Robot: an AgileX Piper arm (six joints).
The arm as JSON. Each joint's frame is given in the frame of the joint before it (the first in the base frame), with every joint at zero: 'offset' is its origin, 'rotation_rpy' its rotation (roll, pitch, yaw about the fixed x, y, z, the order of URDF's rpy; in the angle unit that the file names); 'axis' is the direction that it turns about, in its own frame. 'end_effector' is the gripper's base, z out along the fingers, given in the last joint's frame.
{
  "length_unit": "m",
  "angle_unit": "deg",
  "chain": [
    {
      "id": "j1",
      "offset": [
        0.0,
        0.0,
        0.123
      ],
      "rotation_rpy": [
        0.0,
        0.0,
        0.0
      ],
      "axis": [
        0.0,
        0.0,
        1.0
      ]
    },
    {
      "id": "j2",
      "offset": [
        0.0,
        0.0,
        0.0
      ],
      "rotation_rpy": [
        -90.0,
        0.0,
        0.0
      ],
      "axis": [
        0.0,
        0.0,
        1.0
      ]
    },
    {
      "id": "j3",
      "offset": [
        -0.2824,
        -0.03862,
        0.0
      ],
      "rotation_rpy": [
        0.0,
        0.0,
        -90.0
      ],
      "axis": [
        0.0,
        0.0,
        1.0
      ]
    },
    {
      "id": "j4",
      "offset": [
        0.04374,
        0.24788,
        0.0
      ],
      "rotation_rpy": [
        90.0,
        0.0,
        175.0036
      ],
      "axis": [
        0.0,
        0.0,
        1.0
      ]
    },
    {
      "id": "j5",
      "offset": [
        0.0,
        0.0,
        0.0
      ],
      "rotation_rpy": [
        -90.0,
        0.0,
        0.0
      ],
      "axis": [
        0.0,
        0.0,
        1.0
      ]
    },
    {
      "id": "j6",
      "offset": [
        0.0,
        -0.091,
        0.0
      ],
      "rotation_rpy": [
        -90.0,
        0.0,
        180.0
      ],
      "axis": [
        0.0,
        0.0,
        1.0
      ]
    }
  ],
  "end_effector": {
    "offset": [
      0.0,
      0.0,
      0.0
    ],
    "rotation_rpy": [
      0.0,
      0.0,
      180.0
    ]
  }
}
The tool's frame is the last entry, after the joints.
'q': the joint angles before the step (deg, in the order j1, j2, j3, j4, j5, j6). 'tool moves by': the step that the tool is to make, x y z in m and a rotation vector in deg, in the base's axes. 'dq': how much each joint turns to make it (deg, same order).
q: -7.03, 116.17, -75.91, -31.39, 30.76, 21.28
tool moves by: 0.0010, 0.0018, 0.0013, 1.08, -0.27, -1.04
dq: 0.17, 0.01, -0.46, 1.35, 0.45, 0.30
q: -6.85, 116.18, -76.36, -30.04, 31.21, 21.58
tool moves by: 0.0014, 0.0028, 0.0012, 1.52, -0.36, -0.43
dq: 0.17, 0.00, -0.45, 2.39, 0.05, -0.90
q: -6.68, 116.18, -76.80, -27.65, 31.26, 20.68
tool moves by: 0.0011, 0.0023, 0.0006, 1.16, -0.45, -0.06
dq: 0.12, -0.01, -0.20, 1.80, -0.33, -0.82
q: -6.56, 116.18, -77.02, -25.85, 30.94, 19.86
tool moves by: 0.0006, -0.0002, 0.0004, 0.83, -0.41, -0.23
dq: -0.18, 0.00, -0.13, 1.29, -0.36, -0.63
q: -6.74, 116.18, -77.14, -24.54, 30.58, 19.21
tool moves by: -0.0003, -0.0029, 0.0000, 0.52, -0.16, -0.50
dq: -0.50, 0.01, -0.04, 0.86, -0.18, -0.48
